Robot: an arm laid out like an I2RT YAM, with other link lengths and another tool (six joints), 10 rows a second.
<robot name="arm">
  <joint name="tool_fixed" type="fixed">
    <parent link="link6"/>
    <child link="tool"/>
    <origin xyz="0.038 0.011 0.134" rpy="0 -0.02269 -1.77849"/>
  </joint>
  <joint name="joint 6" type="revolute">
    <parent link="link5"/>
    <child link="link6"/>
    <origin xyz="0.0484 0 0.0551" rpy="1.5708 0 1.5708"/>
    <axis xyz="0 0 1"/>
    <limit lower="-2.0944" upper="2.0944"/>
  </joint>
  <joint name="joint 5" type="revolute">
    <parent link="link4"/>
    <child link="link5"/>
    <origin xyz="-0.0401 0.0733 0.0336" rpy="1.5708 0 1.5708"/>
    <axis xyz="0 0 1"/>
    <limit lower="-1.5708" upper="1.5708"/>
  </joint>
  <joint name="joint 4" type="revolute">
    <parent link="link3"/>
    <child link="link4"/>
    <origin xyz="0.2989 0.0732 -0.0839" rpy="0 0 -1.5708"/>
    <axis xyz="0 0 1"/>
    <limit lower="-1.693" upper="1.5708"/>
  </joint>
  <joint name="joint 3" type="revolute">
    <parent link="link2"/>
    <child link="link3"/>
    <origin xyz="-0.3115 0 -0.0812" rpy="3.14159 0 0"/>
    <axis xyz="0 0 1"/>
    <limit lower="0" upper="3.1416"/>
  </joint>
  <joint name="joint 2" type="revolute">
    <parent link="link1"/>
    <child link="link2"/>
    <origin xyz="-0.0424 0.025 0.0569" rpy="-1.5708 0 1.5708"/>
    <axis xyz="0 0 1"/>
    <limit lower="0" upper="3.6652"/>
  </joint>
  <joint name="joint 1" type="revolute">
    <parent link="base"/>
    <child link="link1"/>
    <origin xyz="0 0 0.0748" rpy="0 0 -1.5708"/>
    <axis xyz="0 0 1"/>
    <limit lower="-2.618" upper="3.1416"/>
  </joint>
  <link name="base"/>
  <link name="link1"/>
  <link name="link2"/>
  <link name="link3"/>
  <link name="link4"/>
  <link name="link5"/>
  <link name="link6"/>
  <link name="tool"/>
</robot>
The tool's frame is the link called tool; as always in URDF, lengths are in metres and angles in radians.
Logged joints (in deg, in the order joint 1, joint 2, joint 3, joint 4, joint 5, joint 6), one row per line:
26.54 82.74 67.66 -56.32 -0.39 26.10
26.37 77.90 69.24 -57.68 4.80 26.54
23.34 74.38 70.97 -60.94 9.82 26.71
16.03 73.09 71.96 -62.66 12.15 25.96
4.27 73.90 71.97 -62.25 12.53 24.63
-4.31 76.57 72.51 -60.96 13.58 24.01
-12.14 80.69 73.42 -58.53 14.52 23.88
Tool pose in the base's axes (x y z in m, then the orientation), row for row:
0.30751 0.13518 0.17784 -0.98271 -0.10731 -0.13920 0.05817
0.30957 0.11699 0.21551 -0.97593 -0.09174 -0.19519 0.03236
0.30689 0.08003 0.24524 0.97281 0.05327 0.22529 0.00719
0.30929 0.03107 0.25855 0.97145 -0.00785 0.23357 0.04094
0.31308 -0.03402 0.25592 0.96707 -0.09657 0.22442 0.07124
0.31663 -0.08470 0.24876 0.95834 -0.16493 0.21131 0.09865
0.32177 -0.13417 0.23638 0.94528 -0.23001 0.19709 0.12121
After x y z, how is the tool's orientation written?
As a quaternion, x y z w.
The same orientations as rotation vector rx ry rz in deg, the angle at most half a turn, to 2 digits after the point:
-170.62 -18.63 -24.17
-172.14 -16.18 -34.43
174.31 9.54 40.37
170.44 -1.38 40.98
166.60 -16.64 38.66
162.44 -27.96 35.82
158.15 -38.48 32.98

